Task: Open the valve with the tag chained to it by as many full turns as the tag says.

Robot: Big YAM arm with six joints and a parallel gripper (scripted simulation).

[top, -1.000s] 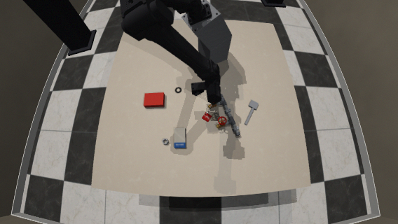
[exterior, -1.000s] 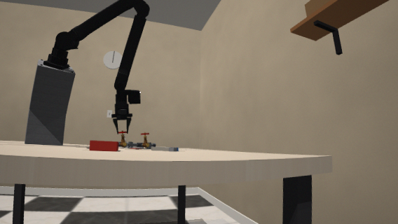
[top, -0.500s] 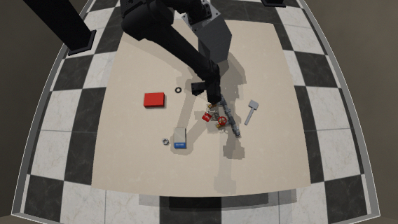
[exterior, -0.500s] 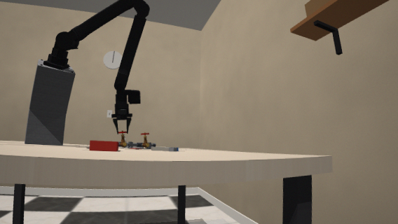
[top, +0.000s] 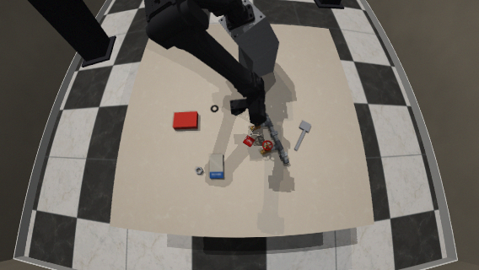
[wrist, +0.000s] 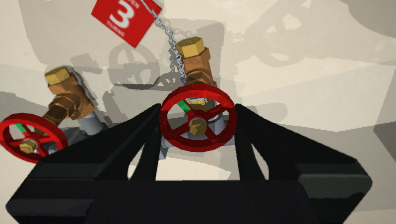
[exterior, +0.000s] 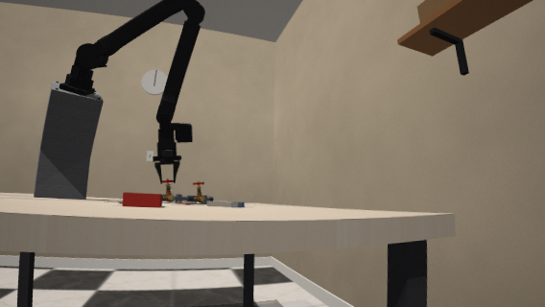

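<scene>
Now: hand 80 mm above the red tag, 60 mm short of it and 50 mm to the left of it. Round my hand: blue box (210 mm to the right, 160 mm ahead, 70 mm below); then red block (340 mm to the right, 80 mm behind, 70 mm below); then grey hammer-like tool (230 mm to the left, 80 mm below, 60 mm ahead).
</scene>
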